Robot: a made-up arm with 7 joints. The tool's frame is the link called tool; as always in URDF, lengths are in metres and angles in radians.
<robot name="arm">
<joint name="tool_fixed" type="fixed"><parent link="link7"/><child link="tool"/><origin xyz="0 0 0" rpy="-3.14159 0 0"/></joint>
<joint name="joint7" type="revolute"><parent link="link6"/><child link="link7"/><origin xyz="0.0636 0 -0.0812" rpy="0 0 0"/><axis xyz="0 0.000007 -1"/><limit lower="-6.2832" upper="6.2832" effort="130" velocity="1.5"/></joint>
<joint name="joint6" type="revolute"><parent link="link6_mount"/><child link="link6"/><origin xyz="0 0 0" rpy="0 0 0"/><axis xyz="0 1 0.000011"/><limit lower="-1.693" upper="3.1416" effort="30" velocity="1.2"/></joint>
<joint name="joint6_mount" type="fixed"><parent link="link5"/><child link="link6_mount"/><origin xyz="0 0 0" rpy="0 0 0"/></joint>
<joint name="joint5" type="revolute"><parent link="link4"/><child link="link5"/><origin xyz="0.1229 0 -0.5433" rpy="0 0 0"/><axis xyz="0 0.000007 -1"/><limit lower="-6.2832" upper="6.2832" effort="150" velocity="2.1"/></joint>
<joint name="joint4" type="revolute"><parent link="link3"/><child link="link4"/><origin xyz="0.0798 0 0" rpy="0 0 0"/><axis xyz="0 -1 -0.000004"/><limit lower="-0.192" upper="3.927" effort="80" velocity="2.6"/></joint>
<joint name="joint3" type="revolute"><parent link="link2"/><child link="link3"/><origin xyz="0 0 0.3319" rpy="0 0 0"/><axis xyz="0 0 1"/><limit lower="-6.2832" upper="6.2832" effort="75" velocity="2.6"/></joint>
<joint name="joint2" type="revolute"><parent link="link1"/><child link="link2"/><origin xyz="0 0 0" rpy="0 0 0"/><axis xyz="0 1 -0.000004"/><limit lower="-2.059" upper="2.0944" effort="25" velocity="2.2"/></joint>
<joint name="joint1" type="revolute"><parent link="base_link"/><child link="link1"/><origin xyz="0 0 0.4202" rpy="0 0 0"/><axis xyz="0 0 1"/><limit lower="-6.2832" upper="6.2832" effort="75" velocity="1.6"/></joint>
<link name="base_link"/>
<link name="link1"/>
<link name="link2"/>
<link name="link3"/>
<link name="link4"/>
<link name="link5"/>
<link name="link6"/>
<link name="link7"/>
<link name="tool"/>
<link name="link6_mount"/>
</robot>
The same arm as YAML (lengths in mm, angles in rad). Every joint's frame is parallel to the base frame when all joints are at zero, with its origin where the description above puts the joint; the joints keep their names.
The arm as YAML. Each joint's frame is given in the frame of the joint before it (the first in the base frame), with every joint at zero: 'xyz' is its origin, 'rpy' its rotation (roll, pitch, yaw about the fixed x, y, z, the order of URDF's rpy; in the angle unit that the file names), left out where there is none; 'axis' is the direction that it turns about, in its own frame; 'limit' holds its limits. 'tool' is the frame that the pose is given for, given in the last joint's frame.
units:
  length: mm
  angle: rad
joints:
  - name: joint1
    type: revolute
    origin:
      xyz: [0.0, 0.0, 420.2]
    axis: [0.0, 0.0, 1.0]
    limit:
      lower: -6.2832
      upper: 6.2832
  - name: joint2
    type: revolute
    origin:
      xyz: [0.0, 0.0, 0.0]
    axis: [0.0, 1.0, 0.0]
    limit:
      lower: -2.059
      upper: 2.0944
  - name: joint3
    type: revolute
    origin:
      xyz: [0.0, 0.0, 331.9]
    axis: [0.0, 0.0, 1.0]
    limit:
      lower: -6.2832
      upper: 6.2832
  - name: joint4
    type: revolute
    origin:
      xyz: [79.8, 0.0, 0.0]
    axis: [0.0, -1.0, 0.0]
    limit:
      lower: -0.192
      upper: 3.927
  - name: joint5
    type: revolute
    origin:
      xyz: [122.9, 0.0, -543.3]
    axis: [0.0, 0.0, -1.0]
    limit:
      lower: -6.2832
      upper: 6.2832
  - name: joint6
    type: revolute
    origin:
      xyz: [0.0, 0.0, 0.0]
    axis: [0.0, 1.0, 0.0]
    limit:
      lower: -1.693
      upper: 3.1416
  - name: joint7
    type: revolute
    origin:
      xyz: [63.6, 0.0, -81.2]
    axis: [0.0, 0.0, -1.0]
    limit:
      lower: -6.2832
      upper: 6.2832
tool:
  origin:
    xyz: [0.0, 0.0, 0.0]
    rpy: [-3.1416, 0.0, 0.0]

